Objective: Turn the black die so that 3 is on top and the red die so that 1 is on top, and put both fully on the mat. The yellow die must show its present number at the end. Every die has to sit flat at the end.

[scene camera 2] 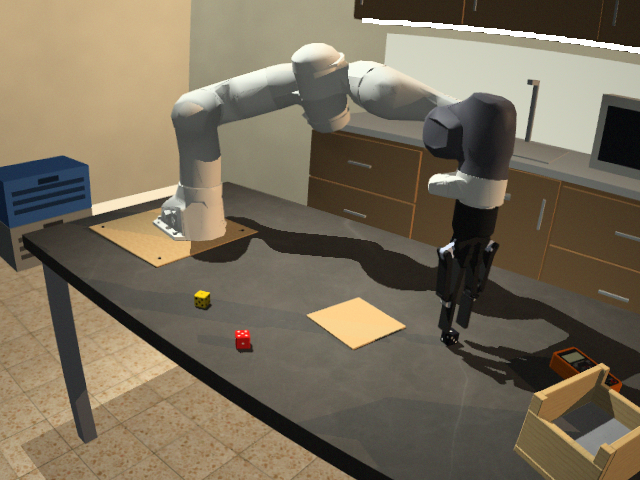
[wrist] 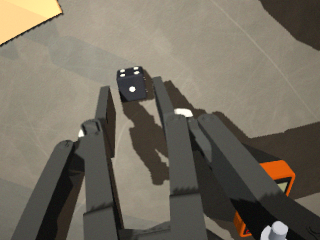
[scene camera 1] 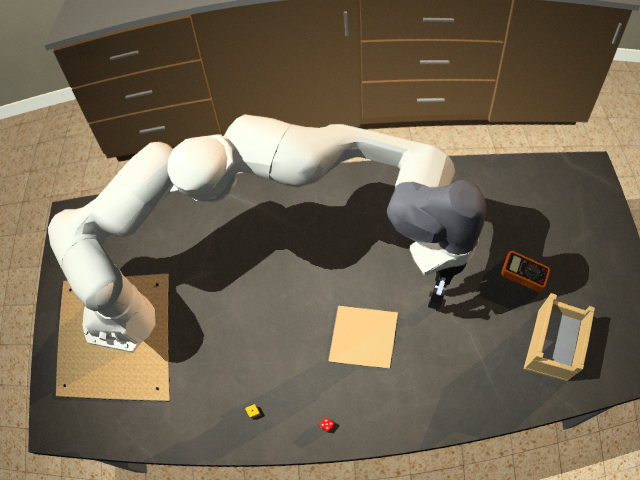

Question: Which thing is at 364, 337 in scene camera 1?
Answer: A tan mat.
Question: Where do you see a wooden box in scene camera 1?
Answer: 566, 337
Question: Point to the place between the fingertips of my gripper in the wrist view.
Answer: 133, 95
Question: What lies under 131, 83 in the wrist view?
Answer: A black die.
